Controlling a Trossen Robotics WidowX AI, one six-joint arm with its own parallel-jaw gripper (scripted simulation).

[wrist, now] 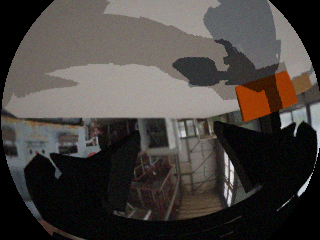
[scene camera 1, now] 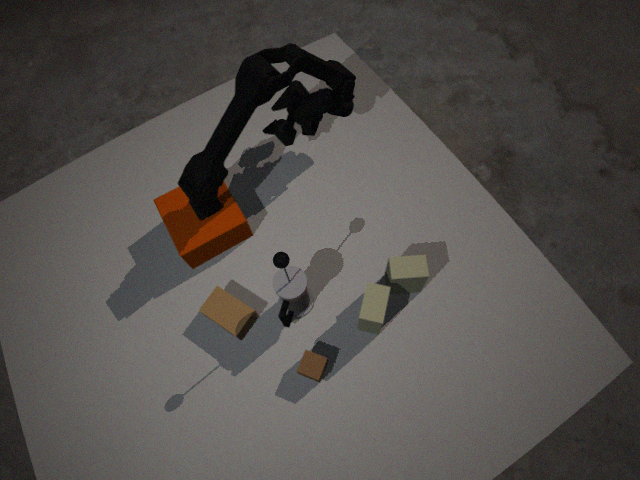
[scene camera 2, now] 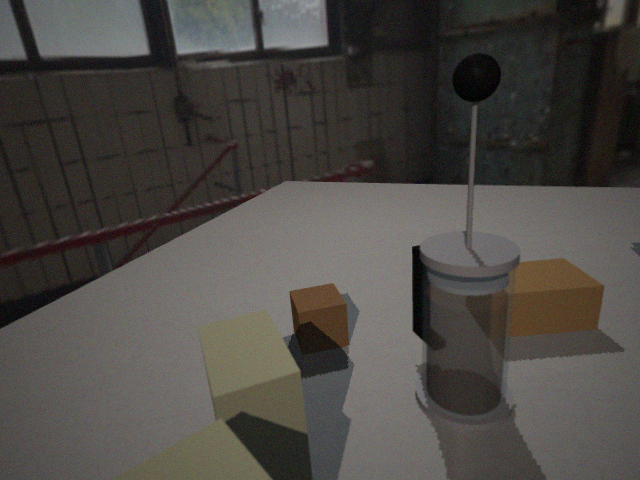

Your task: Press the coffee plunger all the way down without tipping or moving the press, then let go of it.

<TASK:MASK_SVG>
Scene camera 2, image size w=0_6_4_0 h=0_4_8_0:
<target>tan box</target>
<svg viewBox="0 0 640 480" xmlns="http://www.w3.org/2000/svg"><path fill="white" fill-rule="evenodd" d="M604 286L565 258L519 262L515 269L511 337L597 329Z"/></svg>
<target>small brown cube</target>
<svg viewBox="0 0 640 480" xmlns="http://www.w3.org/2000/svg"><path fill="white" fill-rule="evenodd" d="M334 283L289 291L294 332L303 355L349 345L347 305Z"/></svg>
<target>coffee press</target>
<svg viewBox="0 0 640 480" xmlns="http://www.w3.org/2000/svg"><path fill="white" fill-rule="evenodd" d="M483 53L472 54L462 59L456 66L452 80L456 94L463 100L472 102L467 231L453 231L432 235L424 239L420 245L412 247L413 332L422 339L423 370L416 379L416 397L422 409L429 416L437 420L437 422L451 428L468 431L495 428L503 424L512 413L513 394L507 383L515 269L519 264L520 248L515 242L499 235L472 231L478 102L493 95L501 79L501 70L498 62L493 57Z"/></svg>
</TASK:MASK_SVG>
